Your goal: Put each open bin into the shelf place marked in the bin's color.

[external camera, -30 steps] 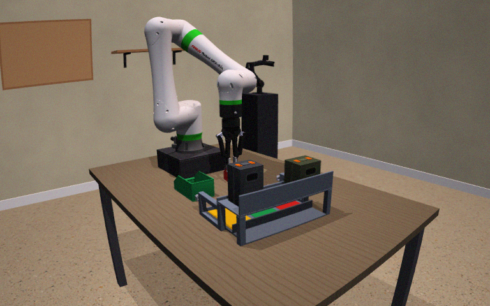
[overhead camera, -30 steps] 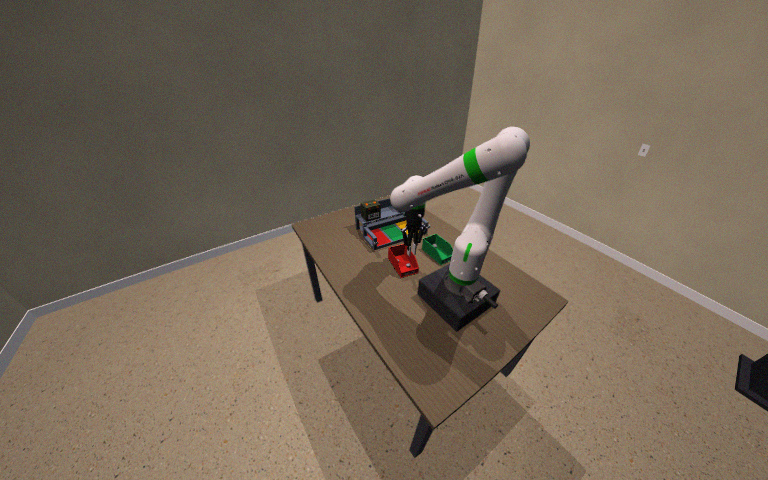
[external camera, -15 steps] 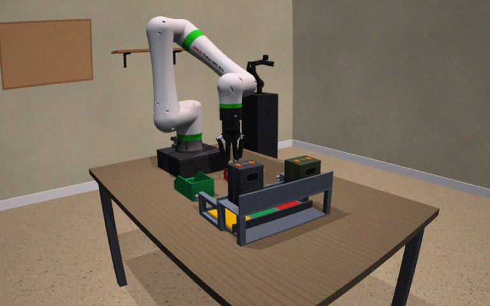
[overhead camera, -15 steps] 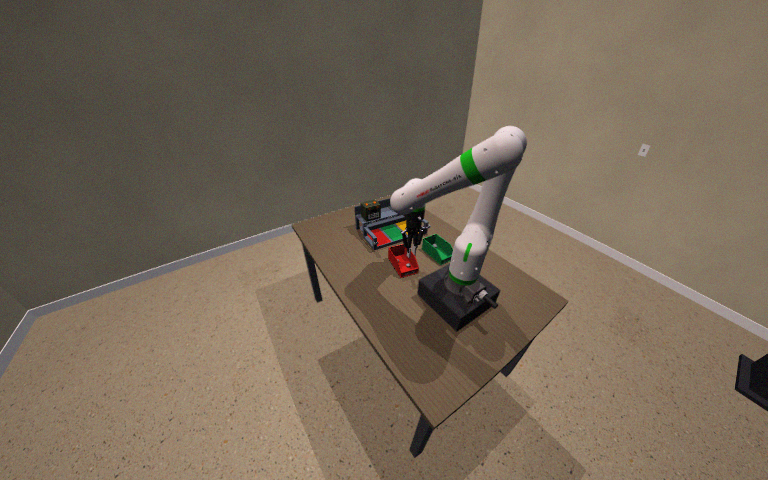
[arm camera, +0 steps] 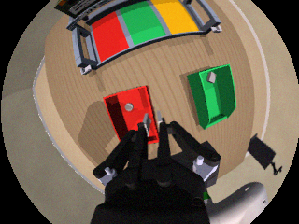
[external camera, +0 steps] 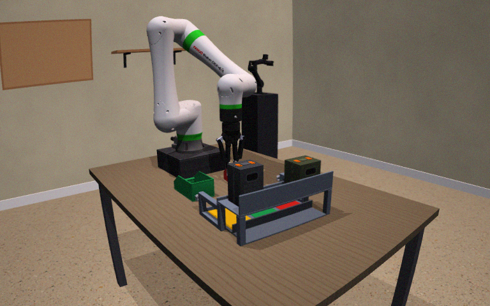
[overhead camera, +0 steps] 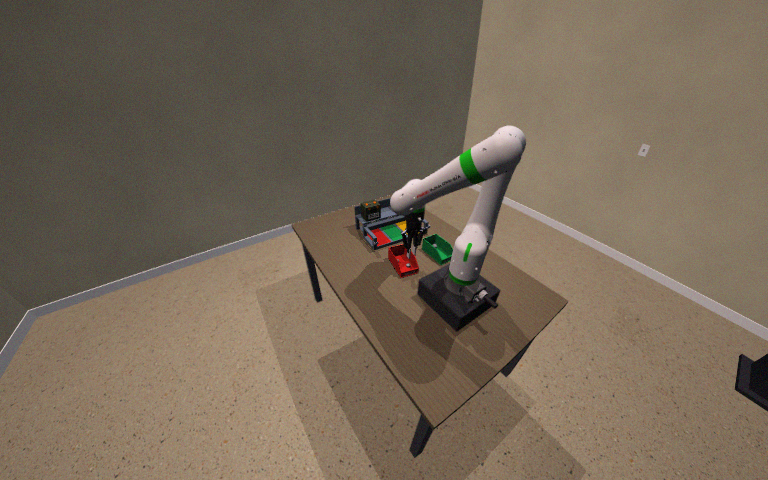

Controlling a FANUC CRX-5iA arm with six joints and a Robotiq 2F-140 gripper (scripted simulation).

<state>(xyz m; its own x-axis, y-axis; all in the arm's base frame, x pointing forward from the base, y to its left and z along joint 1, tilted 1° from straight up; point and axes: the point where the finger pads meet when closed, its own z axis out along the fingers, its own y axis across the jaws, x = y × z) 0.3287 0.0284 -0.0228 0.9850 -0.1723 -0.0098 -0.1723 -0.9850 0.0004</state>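
Now: the red bin 5 cm to the left of my hand and 4 cm below it. From my hand the other things lie so: green bin (18 cm to the right, 4 cm below, 2 cm behind); then olive box (39 cm ahead, 7 cm above, 3 cm to the left); then black box (37 cm ahead, 20 cm to the right, 9 cm above).
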